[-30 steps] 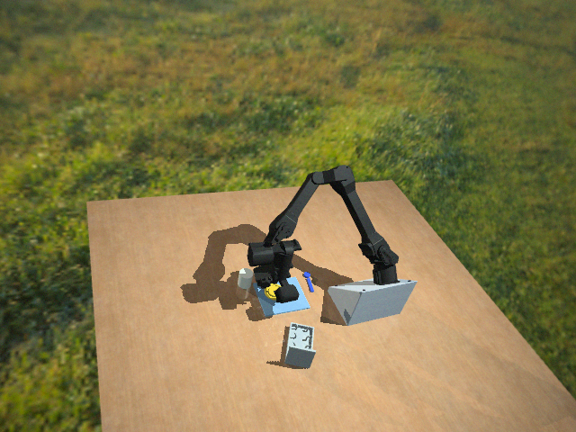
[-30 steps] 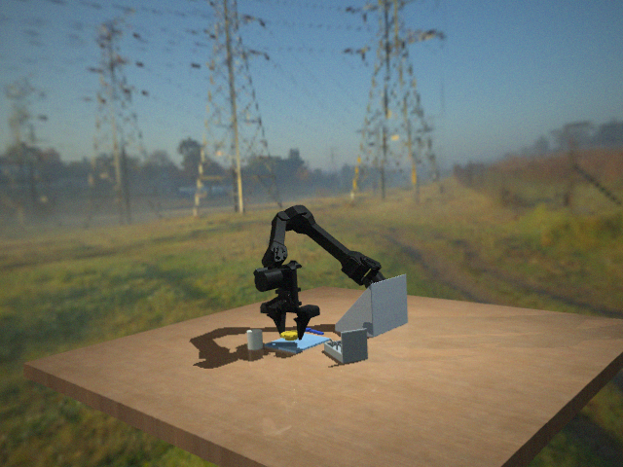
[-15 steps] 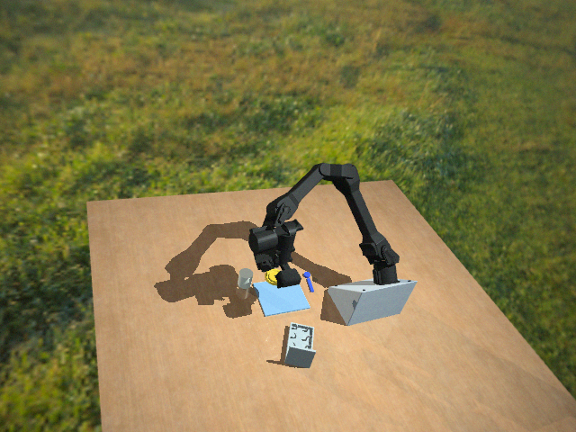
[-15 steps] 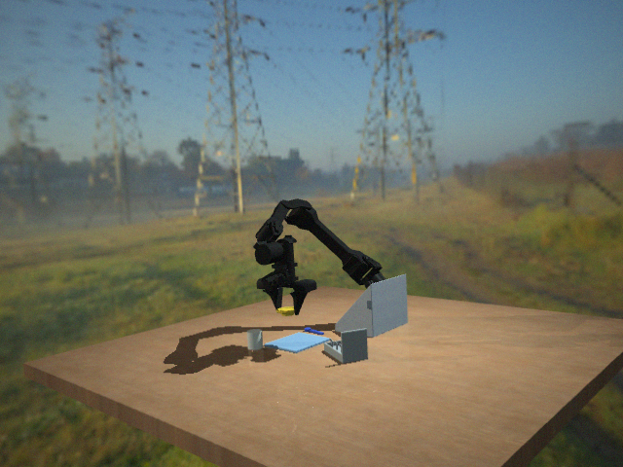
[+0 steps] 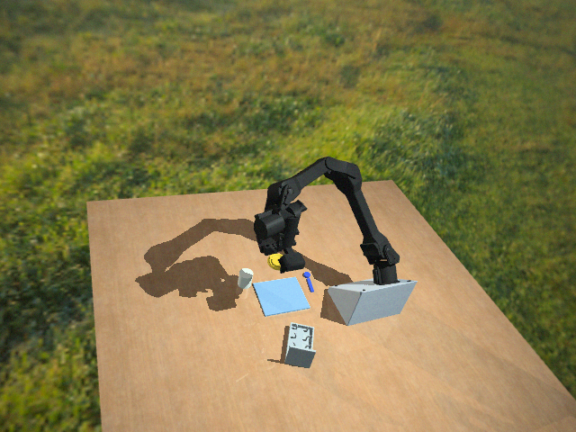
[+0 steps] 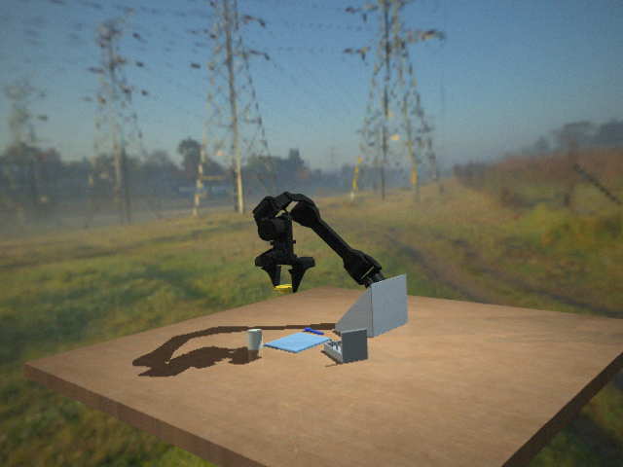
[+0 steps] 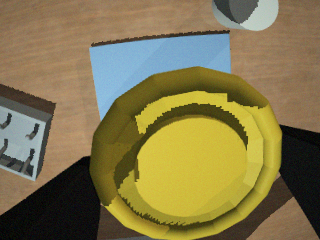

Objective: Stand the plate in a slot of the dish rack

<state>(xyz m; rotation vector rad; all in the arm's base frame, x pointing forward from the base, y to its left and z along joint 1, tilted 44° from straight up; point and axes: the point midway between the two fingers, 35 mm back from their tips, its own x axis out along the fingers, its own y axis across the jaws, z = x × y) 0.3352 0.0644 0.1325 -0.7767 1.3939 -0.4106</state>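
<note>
The grey dish rack is 18 cm to the left of my gripper tip, 14 cm below it and 6 cm behind it. Also, from my gripper tip: white cylinder 14 cm below, 7 cm to the right, 7 cm ahead; then yellow plate 1 cm above; then blue spoon 16 cm below, 15 cm behind, 7 cm to the right.
</note>
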